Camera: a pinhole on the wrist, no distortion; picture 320 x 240 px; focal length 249.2 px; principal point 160.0 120.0 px. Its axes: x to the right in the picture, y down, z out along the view. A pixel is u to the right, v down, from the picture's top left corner.
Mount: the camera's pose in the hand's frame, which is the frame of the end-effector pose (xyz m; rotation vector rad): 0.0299 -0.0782 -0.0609 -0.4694 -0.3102 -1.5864
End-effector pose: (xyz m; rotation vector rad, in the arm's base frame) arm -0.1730 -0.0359 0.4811 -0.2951 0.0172 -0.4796
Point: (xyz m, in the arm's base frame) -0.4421 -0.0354 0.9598
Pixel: outside the picture
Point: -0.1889 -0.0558 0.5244
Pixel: 183.5 11.2
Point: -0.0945 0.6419 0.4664
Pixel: outside the picture
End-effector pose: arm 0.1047 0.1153 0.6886 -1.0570 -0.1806 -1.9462
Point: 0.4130 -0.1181 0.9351
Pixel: 46.0 212.7
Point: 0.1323 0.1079 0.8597
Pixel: 201.1 213.4
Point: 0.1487 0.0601 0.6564
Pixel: outside the picture
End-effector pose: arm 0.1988 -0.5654 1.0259 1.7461 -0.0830 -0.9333
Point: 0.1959 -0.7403 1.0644
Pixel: 97.5 121.8
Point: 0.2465 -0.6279 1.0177
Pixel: 37.9 162.6
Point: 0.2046 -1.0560 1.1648
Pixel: 97.4 150.4
